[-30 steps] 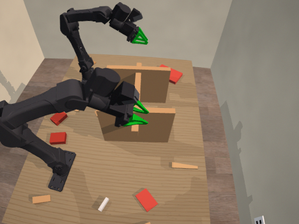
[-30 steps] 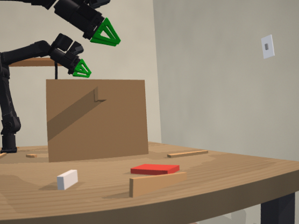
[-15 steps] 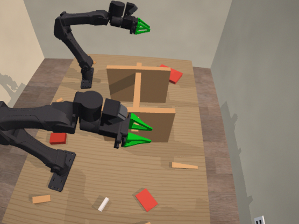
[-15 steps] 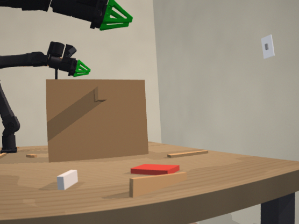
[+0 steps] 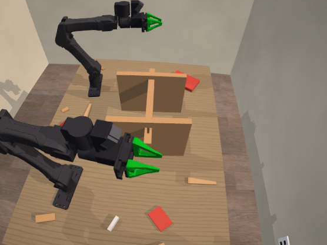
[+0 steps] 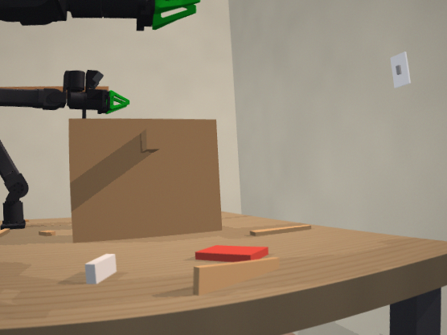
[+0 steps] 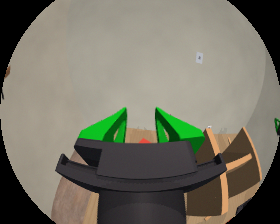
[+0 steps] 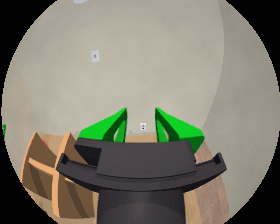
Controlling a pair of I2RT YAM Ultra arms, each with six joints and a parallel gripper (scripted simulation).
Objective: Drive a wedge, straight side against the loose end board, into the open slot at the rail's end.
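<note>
My left hand is 36 cm to the left of the light wooden rail, 20 cm above it and 3 cm past it. From my left hand the other things lie so: white block: 83 cm to the right, 39 cm below, 16 cm behind.
</note>
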